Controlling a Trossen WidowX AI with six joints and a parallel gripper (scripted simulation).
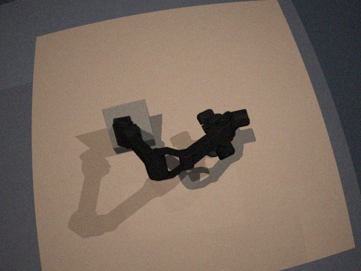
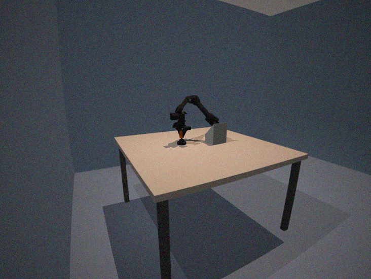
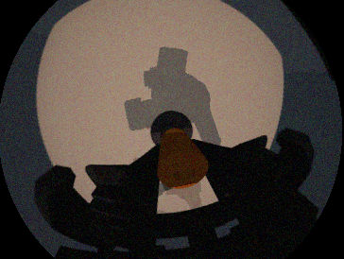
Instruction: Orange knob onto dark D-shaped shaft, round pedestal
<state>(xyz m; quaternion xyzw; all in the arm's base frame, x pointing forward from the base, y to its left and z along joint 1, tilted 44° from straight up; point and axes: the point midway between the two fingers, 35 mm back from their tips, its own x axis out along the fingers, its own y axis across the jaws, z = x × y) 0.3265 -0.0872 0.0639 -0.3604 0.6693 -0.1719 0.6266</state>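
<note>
Right now my gripper tip is 20 mm below the orange knob. The rest, counted from my gripper tip: round pedestal (40 mm below).
</note>
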